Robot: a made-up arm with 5 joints.
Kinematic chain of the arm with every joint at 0, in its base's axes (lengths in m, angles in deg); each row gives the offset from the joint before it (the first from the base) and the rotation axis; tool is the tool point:
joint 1: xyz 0 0 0.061 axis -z
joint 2: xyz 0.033 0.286 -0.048 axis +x
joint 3: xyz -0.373 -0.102 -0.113 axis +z
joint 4: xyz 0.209 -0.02 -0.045 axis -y
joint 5: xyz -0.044 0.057 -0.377 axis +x
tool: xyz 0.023 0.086 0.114
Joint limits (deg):
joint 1: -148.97..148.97
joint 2: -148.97..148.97
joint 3: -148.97..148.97
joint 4: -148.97..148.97
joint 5: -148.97..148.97
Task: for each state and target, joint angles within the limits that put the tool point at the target. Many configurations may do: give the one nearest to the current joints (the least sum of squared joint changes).
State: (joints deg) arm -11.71 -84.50 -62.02 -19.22 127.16
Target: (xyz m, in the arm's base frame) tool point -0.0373 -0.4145 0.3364
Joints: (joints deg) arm -42.00 -88.53 -55.83 3.81 137.15
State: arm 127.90 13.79 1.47 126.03 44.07
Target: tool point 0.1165 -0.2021 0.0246
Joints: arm 143.28 4.21 5.40 142.16 46.37
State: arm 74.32 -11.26 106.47 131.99 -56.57
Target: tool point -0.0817 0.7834 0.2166
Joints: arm 44.65 15.08 103.21 148.97 -46.74
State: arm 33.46 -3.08 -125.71 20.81 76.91
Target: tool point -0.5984 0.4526 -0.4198
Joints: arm 27.02 11.52 -148.97 44.64 98.96
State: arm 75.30 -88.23 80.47 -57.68 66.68
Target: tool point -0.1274 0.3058 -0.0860
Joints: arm 73.90 -62.56 84.50 -38.78 54.94
